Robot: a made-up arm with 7 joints.
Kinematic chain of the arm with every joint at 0, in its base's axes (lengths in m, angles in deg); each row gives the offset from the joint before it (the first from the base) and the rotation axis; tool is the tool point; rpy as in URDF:
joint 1: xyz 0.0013 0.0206 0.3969 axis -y
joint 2: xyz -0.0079 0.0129 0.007 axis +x
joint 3: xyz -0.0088 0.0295 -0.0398 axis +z
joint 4: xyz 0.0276 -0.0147 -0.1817 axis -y
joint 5: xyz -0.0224 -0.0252 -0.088 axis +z
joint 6: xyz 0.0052 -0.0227 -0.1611 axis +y
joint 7: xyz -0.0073 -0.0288 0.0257 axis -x
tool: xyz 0.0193 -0.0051 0.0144 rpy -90 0 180
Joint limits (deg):
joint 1: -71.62..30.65
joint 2: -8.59..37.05
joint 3: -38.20..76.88
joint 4: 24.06..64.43
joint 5: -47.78..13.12
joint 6: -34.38..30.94
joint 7: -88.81..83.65
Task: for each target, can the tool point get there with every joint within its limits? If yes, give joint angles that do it. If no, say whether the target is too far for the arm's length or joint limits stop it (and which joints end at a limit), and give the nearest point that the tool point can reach.
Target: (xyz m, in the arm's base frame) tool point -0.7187 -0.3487 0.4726
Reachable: no: too far | nearest point -0.4165 -0.1327 0.2809 | short by 0.418 m
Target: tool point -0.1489 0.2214 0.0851
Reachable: yes | joints -60.65 23.93 28.75 58.49 -1.31 -9.51 58.35
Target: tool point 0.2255 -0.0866 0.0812
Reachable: yes | joints 18.19 -0.07 -17.92 48.14 1.04 -24.22 -22.29
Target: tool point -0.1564 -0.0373 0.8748
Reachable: no: joint limits stop it (at a limit: joint 1, joint 2, joint 3, joint 4) | nearest point -0.3958 -0.1115 0.2898 | short by 0.636 m
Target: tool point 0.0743 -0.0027 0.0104
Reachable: yes | joints -15.19 4.94 -1.42 58.35 -30.60 4.87 31.68
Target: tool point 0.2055 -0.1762 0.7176
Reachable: no: joint limits stop it (at a limit: joint 1, joint 2, joint 4, joint 5, joint 6) | nearest point 0.2999 -0.1311 0.2647 | short by 0.465 m
